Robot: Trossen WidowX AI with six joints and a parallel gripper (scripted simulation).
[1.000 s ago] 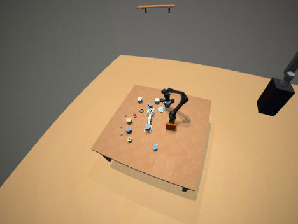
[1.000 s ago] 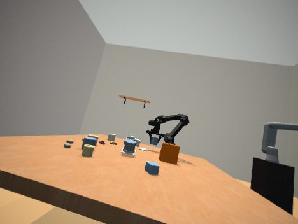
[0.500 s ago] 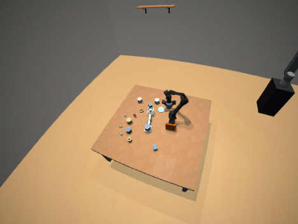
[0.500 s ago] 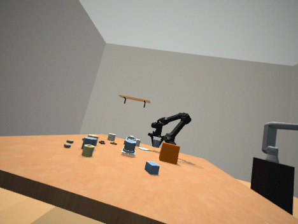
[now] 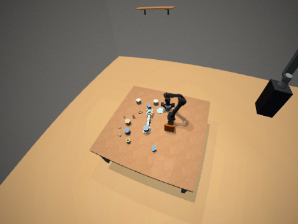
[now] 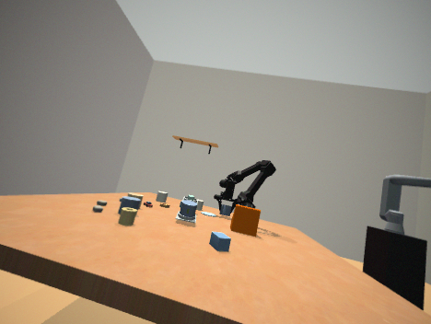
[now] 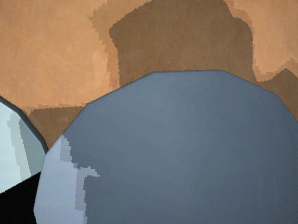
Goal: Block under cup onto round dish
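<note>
My gripper tip is 10 cm short of the pale blue round dish, 4 cm to the right of it and 3 cm above it. The rest, counted from my gripper tip: balance: 29 cm to the left, 18 cm ahead; then beige cylinder: 43 cm ahead, 38 cm to the left.
</note>
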